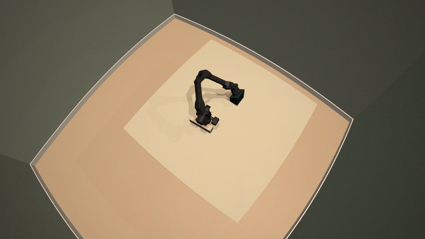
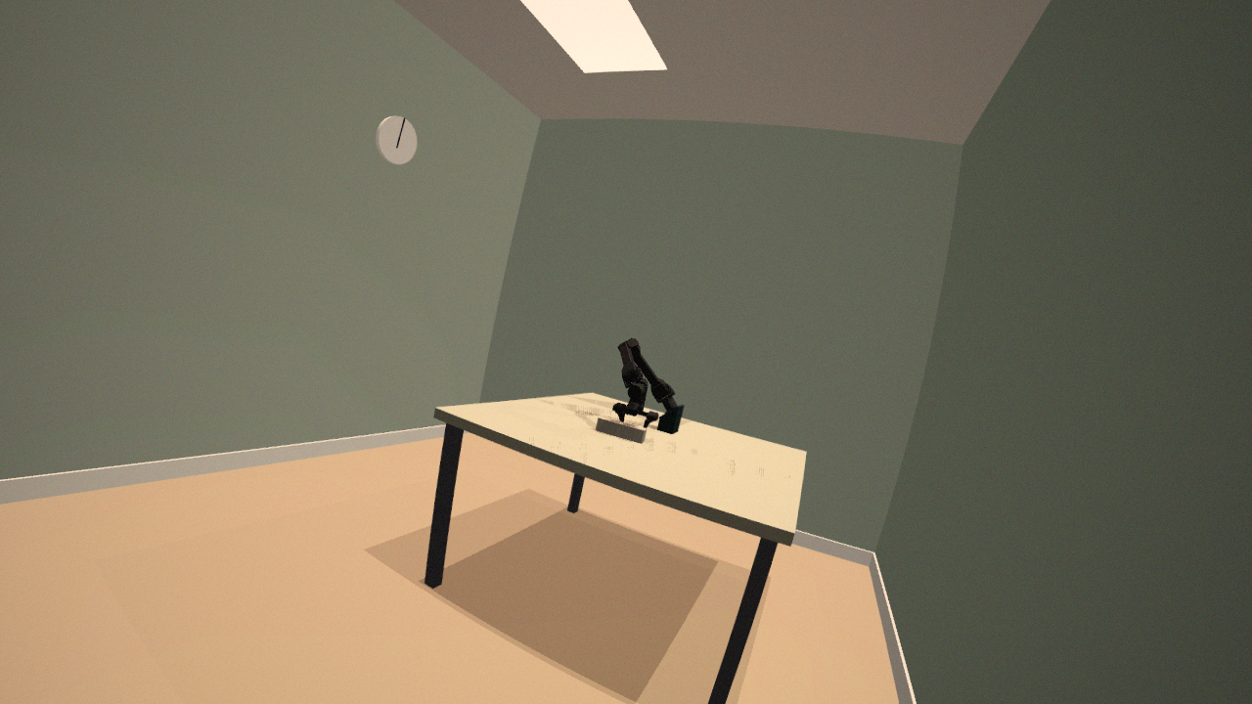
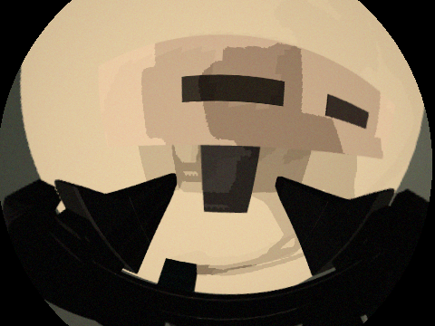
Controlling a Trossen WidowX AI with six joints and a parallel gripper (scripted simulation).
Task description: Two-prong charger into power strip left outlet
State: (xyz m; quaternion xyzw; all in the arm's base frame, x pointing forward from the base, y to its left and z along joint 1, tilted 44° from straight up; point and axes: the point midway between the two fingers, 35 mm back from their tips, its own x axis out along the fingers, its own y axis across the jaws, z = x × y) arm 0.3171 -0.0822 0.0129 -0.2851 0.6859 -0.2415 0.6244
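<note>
The two-prong charger is 30 mm ahead of my gripper tip and 10 mm above it.
</note>
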